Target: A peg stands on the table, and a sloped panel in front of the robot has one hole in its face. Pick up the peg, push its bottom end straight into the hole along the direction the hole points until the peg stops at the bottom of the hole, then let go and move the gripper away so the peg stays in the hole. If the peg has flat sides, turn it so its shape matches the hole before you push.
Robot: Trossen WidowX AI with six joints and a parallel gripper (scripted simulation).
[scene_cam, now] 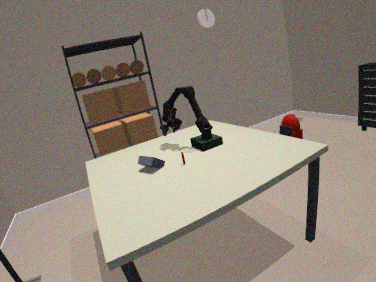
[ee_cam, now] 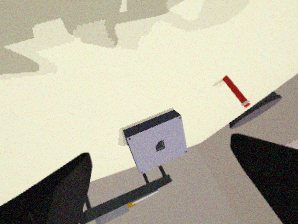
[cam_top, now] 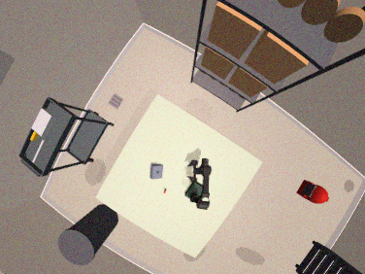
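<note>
Now: the red peg 7 cm ahead of my gripper tip, 30 cm to the left of it and 7 cm below it. Round my gripper tip: grey sloped panel 24 cm ahead, 18 cm to the left, 9 cm below.
</note>
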